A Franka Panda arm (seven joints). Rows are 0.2 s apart.
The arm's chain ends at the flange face. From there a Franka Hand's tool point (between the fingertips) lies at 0.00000 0.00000 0.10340 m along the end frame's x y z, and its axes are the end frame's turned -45 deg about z.
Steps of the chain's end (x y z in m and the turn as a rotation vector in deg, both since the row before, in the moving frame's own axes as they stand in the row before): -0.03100 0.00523 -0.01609 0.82 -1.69 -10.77; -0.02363 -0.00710 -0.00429 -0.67 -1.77 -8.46; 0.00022 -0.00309 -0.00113 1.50 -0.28 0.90; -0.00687 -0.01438 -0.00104 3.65 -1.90 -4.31; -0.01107 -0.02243 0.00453 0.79 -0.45 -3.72
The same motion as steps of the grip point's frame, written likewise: -0.02702 -0.02130 -0.01615 1.77 -0.62 -10.77; -0.01489 -0.02290 -0.00435 0.78 -1.73 -8.46; 0.00391 -0.00429 -0.00117 1.26 0.86 0.90; 0.00727 -0.02218 -0.00131 3.92 1.24 -4.31; 0.00841 -0.02528 0.00452 0.88 0.24 -3.72
